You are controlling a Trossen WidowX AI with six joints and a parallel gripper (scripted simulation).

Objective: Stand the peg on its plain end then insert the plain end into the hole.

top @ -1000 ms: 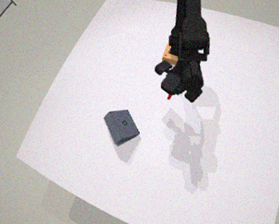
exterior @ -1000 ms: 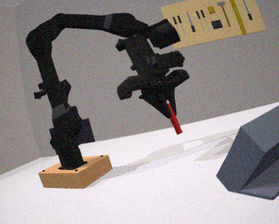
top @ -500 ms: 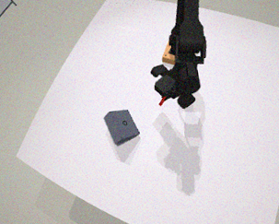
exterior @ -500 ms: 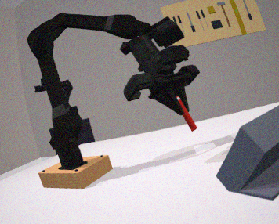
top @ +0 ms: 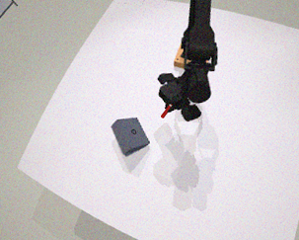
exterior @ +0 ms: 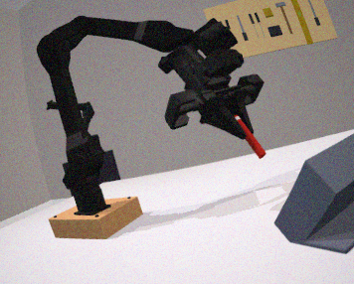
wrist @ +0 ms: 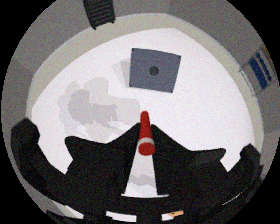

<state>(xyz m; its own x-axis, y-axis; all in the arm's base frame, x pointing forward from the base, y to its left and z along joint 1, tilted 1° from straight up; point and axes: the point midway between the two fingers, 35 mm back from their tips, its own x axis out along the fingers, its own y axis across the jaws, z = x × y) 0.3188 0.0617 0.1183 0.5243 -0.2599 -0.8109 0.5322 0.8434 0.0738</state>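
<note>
Right now my gripper tip is 14 cm short of the grey sloped panel, 10 cm to the left of it and 8 cm above it. The rest, counted from my gripper tip: red peg 1 cm behind, 1 cm above.
</note>
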